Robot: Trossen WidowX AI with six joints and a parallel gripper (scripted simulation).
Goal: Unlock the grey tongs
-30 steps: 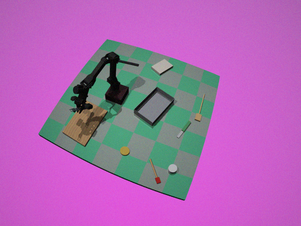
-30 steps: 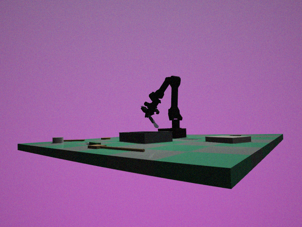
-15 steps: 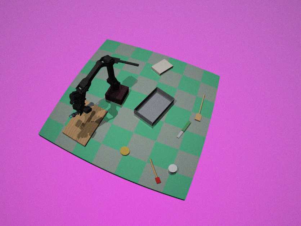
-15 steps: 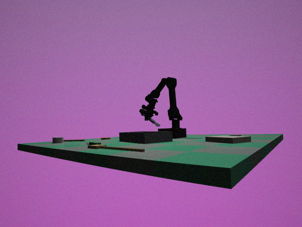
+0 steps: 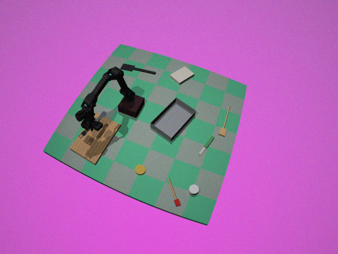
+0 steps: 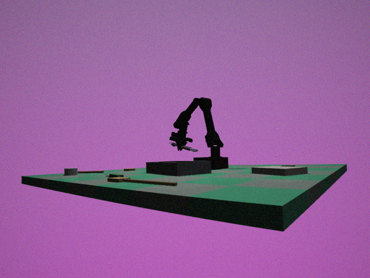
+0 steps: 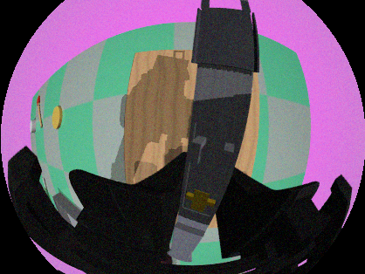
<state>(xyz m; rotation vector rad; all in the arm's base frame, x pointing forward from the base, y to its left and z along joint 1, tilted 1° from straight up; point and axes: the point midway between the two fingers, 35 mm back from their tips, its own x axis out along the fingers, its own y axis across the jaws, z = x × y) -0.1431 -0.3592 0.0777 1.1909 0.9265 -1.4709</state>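
Now: gripper tip 10 mm to the right of the wooden board and 110 mm above it. Also, from my gripper tip: white cylinder (770 mm ahead, 150 mm to the right, 100 mm below); roasting tin (500 mm ahead, 330 mm to the left, 90 mm below); yellow disc (400 mm ahead, 110 mm to the right, 110 mm below).
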